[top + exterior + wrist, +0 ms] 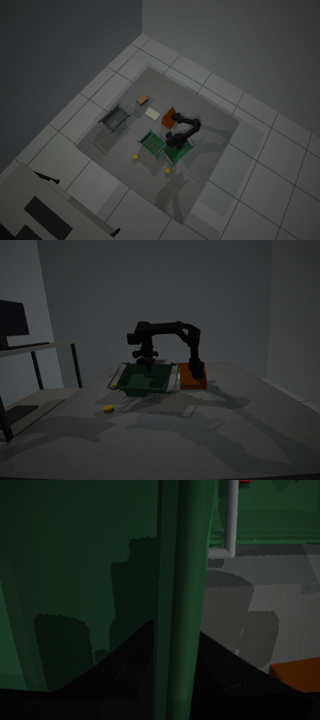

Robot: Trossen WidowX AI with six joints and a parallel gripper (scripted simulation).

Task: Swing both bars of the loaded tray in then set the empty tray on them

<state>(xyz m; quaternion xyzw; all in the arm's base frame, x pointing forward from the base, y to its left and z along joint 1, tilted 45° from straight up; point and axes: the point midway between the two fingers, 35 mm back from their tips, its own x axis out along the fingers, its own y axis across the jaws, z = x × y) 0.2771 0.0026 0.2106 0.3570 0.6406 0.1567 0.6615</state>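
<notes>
The green tray lies 8 cm to the left of my gripper tip and 2 cm ahead of it. The rest, counted from my gripper tip: white pad (38 cm to the right, 23 cm behind, 16 cm below); brown box (56 cm to the right, 30 cm behind, 13 cm below).
</notes>
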